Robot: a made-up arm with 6 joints. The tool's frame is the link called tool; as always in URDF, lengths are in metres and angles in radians. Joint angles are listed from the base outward. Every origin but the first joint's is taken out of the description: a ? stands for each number. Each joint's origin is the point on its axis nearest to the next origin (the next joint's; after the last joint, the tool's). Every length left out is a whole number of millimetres.
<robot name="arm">
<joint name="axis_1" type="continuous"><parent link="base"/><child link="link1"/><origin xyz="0 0 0.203"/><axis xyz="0 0 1"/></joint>
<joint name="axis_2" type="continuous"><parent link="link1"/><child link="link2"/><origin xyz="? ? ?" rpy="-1.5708 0 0"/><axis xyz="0 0 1"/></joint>
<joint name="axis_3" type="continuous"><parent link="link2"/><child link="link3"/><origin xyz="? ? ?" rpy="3.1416 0 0"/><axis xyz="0 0 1"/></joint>
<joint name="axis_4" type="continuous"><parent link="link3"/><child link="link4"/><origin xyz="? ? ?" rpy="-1.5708 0 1.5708"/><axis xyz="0 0 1"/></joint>
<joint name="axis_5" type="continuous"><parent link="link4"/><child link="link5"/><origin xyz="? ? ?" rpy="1.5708 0 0"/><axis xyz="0 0 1"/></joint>
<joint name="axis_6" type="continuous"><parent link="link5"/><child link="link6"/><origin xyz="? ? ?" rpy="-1.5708 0 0"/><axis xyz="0 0 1"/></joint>
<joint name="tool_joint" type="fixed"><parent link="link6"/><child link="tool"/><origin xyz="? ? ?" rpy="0 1.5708 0"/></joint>
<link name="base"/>
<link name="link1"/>
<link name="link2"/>
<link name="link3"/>
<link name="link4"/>
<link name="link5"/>
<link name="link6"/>
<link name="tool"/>
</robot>
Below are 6 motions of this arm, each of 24 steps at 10 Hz.
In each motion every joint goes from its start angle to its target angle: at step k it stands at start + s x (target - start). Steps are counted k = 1, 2, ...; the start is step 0. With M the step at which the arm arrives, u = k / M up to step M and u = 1 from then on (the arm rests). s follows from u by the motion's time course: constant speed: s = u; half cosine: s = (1 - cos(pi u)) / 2; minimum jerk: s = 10 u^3 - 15 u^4 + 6 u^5.
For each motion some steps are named. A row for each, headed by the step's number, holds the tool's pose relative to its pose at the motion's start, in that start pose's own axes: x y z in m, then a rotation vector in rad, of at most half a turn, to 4 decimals.
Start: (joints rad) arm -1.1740 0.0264 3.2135 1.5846 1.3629 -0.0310
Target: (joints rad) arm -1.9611 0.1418 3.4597 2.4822 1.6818 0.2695
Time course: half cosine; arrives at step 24
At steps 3, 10, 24:
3: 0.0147 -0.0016 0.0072 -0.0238 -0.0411 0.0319
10: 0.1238 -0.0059 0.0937 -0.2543 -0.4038 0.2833
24: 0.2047 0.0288 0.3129 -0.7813 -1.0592 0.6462

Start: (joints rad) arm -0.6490 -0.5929 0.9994 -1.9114 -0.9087 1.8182
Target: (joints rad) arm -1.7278 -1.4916 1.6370 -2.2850 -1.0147 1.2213
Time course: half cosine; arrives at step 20
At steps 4, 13, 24:
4: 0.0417 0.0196 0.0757 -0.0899 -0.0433 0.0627
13: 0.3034 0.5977 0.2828 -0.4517 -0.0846 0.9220
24: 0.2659 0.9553 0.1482 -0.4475 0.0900 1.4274

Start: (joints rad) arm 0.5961 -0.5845 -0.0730 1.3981 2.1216 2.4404
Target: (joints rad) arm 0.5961 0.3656 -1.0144 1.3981 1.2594 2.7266
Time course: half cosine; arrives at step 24
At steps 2, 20, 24:
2: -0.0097 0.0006 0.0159 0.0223 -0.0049 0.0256
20: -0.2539 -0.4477 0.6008 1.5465 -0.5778 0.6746
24: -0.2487 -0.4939 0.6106 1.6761 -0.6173 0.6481

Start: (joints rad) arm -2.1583 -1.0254 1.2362 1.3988 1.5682 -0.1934
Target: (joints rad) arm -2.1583 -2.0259 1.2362 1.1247 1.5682 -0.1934
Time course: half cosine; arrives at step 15
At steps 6, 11, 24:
6: 0.0263 -0.2261 0.2315 -0.3373 -0.0920 -0.0784
11: 0.0401 -0.3870 0.6551 -0.8021 -0.2737 -0.1679
24: 0.0373 -0.3937 0.8084 -0.9552 -0.3482 -0.1899

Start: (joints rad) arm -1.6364 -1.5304 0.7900 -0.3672 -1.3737 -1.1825
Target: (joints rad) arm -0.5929 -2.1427 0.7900 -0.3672 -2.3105 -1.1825
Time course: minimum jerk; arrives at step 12
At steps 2, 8, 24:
2: -0.0216 -0.0163 0.0172 0.0206 0.0232 0.0054
8: -0.2949 -0.6128 0.2764 0.3928 0.4974 0.1627
24: -0.2998 -0.8223 0.2702 0.4809 0.6218 0.2174

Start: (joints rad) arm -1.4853 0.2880 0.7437 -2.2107 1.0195 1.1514
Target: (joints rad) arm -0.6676 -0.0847 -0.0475 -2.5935 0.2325 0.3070
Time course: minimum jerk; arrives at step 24
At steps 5, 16, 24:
5: -0.0360 -0.0081 -0.0104 0.0380 0.0918 0.0362
16: -0.3849 -0.1709 0.0404 0.5118 1.1741 0.0061
24: -0.4458 -0.2320 0.1005 0.6325 1.4626 -0.1614

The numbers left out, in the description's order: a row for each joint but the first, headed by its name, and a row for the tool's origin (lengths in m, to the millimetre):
axis_2: 0 0 0
axis_3: 0 -0.578 0
axis_4: 0.323 0 0
axis_5: 0 -0.208 0
axis_6: 0 0 0
tool: 0 0 0

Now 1 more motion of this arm.
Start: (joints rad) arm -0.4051 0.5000 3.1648 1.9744 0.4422 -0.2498
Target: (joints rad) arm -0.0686 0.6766 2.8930 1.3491 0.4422 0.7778
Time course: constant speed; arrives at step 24
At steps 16, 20, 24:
16: -0.0431 0.0998 -0.0656 -0.0500 0.1141 0.0762
20: -0.0592 0.1331 -0.0709 -0.0595 0.1504 0.1001
24: -0.0770 0.1686 -0.0700 -0.0680 0.1886 0.1284

